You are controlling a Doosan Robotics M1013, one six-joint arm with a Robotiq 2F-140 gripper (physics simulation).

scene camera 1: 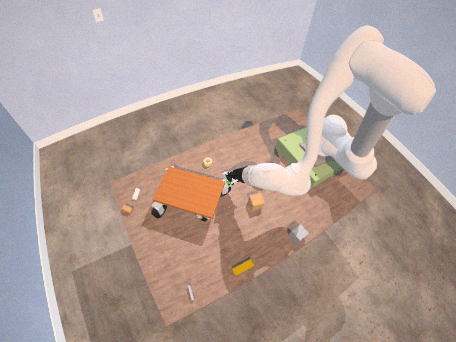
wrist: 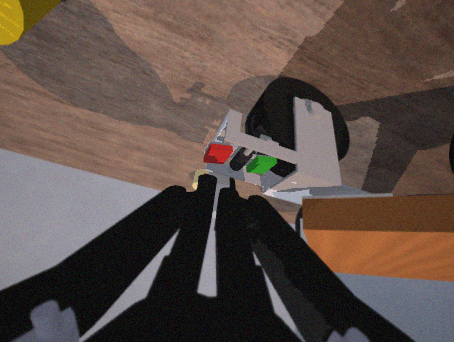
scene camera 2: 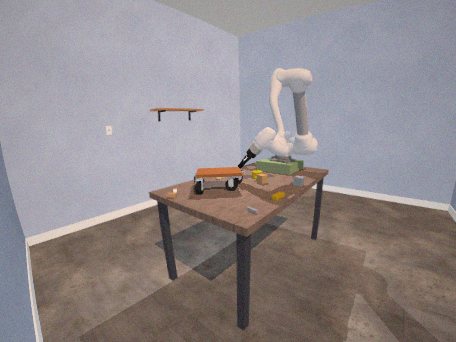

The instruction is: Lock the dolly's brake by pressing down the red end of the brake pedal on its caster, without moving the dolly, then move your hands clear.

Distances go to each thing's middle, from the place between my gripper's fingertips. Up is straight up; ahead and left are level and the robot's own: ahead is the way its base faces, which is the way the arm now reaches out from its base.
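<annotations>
Caster point(wrist: 317, 173): 3 cm ahead of my hand, 7 cm to the left, 1 cm below. Dolly point(scene camera 1: 190, 192): 20 cm ahead of my hand, 4 cm to the left.
</annotations>
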